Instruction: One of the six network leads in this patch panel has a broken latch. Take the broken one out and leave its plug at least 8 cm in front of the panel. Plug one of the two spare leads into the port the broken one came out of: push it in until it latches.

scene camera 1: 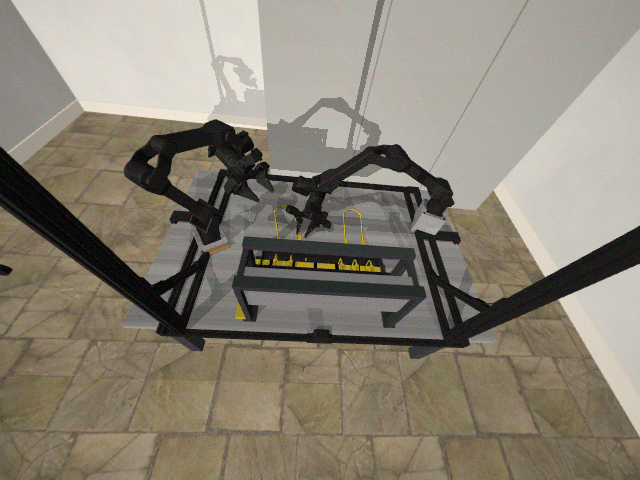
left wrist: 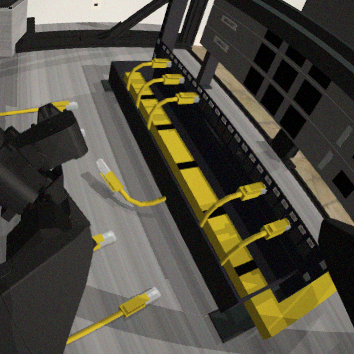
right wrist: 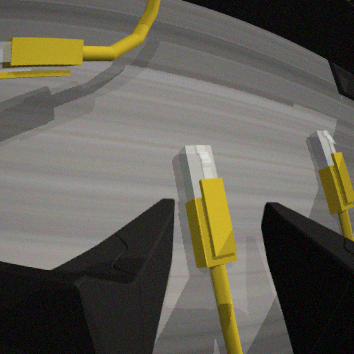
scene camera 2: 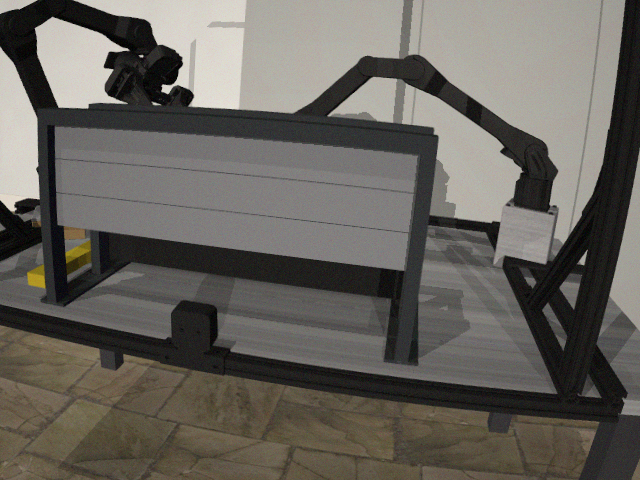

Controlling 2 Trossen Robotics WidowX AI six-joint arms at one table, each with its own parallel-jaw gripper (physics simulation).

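Places are measured from the left arm's base along level axes (x left, y back, z up), in metres.
Where they show: left gripper, fingertip midpoint: (scene camera 1: 266,196) (left wrist: 209,236); right gripper, fingertip midpoint: (scene camera 1: 300,236) (right wrist: 219,212); left arm's base at its link origin: (scene camera 1: 210,236); right arm's base at its link origin: (scene camera 1: 434,209) (left wrist: 1,3) (scene camera 2: 532,206).
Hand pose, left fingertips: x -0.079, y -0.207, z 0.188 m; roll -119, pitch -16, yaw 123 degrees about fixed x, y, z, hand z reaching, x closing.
Note:
Things, the pixels of their top centre, and the offset from my left fingertips. "spot": a spot on its surface instead.
- pulled-out lead at a spot on its surface: (right wrist: 46,52) (left wrist: 112,180) spot: dx -0.134, dy -0.135, dz -0.203 m
- second spare plug at its top centre: (right wrist: 341,165) (left wrist: 140,299) dx -0.041, dy -0.017, dz -0.219 m
- dark rack frame at its top centre: (left wrist: 283,14) (scene camera 2: 247,111) (scene camera 1: 331,250) dx -0.297, dy -0.060, dz +0.030 m
The patch panel (left wrist: 225,121) (scene camera 1: 318,265) carries five yellow leads, three at its far end (left wrist: 187,97) and two at its near end (left wrist: 251,190). The pulled-out lead (left wrist: 113,179) (right wrist: 46,52) lies loose on the table in front of the panel. My right gripper (right wrist: 219,212) (scene camera 1: 305,232) is low over the table. Its fingers are open on either side of a spare lead's plug (right wrist: 211,221) (left wrist: 67,105) and do not touch it. A second spare plug (right wrist: 337,182) lies just to its right. My left gripper (scene camera 1: 258,183) (scene camera 2: 151,81) is wide open and empty, high at the table's left.
Two more loose plugs (left wrist: 105,238) (left wrist: 138,303) lie on the table near the left arm. The dark rack frame (scene camera 1: 328,248) (scene camera 2: 423,238) stands over the panel and hides it from scene camera 2. The spare leads form yellow loops (scene camera 1: 282,207) (scene camera 1: 352,210) behind it.

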